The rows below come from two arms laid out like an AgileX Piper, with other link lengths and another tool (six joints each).
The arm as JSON. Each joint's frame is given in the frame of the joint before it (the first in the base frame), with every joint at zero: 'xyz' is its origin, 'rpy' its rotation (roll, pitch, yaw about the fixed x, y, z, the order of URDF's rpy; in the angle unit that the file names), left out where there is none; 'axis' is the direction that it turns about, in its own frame. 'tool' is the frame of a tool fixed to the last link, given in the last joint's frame.
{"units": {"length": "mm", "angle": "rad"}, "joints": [
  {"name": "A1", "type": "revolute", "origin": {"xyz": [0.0, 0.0, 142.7]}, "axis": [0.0, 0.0, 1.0]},
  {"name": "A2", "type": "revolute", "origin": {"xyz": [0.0, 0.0, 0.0]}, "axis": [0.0, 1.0, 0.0]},
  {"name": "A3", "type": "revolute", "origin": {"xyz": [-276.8, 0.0, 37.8]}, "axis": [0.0, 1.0, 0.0]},
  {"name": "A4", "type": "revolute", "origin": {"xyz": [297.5, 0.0, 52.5]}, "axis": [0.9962, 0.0, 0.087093]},
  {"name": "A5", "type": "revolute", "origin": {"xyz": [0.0, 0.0, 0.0]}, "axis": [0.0, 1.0, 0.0]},
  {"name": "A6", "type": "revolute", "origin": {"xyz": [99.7, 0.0, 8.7]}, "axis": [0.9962, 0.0, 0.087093]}
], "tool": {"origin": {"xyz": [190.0, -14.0, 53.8], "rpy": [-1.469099, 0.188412, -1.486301]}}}
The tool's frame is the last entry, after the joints.
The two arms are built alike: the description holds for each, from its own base.
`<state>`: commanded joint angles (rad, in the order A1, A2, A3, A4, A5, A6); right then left.
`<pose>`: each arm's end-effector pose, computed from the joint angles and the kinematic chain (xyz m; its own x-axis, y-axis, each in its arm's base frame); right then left.
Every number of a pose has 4 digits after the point.
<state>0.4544 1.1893 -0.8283 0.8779 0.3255 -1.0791 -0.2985 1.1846 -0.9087 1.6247 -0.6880 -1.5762</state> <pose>0.4201 0.2800 0.2586 0.6766 -0.7271 -0.1161 -0.3995 -0.2300 -0.8874 0.3723 -0.3228 0.3678 -0.8092 -0.5752 -0.1201 -0.0033 0.2089 -0.9779</pose>
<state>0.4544 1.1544 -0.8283 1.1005 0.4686 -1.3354 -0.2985 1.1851 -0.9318 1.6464 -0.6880 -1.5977</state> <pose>0.3812 0.3148 0.2798 0.7928 -0.5957 -0.1289 -0.3379 -0.2536 -0.9064 0.3732 -0.3230 0.3756 -0.8079 -0.5749 -0.1296 0.0065 0.2111 -0.9774</pose>
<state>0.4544 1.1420 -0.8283 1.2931 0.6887 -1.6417 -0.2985 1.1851 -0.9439 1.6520 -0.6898 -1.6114</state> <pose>0.3191 0.3581 0.3037 0.9314 -0.3559 -0.0760 -0.1881 -0.2919 -0.9378 0.3734 -0.3232 0.3810 -0.8079 -0.5754 -0.1275 0.0082 0.2054 -0.9786</pose>
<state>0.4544 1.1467 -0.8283 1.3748 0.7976 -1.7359 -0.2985 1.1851 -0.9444 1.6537 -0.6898 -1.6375</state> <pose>0.2897 0.3738 0.3172 0.9667 -0.2429 -0.0800 -0.1454 -0.2645 -0.9534 0.3742 -0.3228 0.3812 -0.8079 -0.5802 -0.1036 -0.0129 0.1932 -0.9811</pose>
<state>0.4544 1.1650 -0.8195 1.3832 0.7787 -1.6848 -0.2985 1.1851 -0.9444 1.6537 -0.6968 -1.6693</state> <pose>0.2991 0.3724 0.3059 0.9496 -0.2761 -0.1484 -0.2203 -0.2511 -0.9426 0.3735 -0.3232 0.3816 -0.8111 -0.5805 -0.0713 -0.0394 0.1758 -0.9836</pose>
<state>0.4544 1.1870 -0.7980 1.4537 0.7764 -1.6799 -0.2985 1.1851 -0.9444 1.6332 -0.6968 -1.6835</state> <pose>0.3048 0.3738 0.2990 0.9293 -0.2898 -0.2288 -0.2938 -0.2050 -0.9336 0.3747 -0.3226 0.3857 -0.8089 -0.5864 -0.0412 -0.0578 0.1490 -0.9871</pose>
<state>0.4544 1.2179 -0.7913 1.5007 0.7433 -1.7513 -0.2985 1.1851 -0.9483 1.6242 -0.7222 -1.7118</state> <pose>0.3178 0.3734 0.2904 0.9258 -0.3146 -0.2095 -0.2813 -0.2031 -0.9379 0.3696 -0.3257 0.3902 -0.8208 -0.5713 -0.0047 -0.0800 0.1231 -0.9892</pose>
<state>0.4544 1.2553 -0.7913 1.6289 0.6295 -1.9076 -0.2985 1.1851 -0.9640 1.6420 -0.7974 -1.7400</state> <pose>0.3562 0.3629 0.2898 0.8989 -0.4138 -0.1442 -0.2350 -0.1773 -0.9557 0.3507 -0.3359 0.3959 -0.8601 -0.5101 0.0107 -0.0830 0.1191 -0.9894</pose>
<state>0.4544 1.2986 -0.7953 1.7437 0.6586 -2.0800 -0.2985 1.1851 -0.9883 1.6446 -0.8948 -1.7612</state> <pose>0.3596 0.3705 0.2938 0.9165 -0.3897 -0.0902 -0.1666 -0.1668 -0.9718 0.3253 -0.3468 0.4087 -0.9040 -0.4268 0.0260 -0.0779 0.1044 -0.9915</pose>
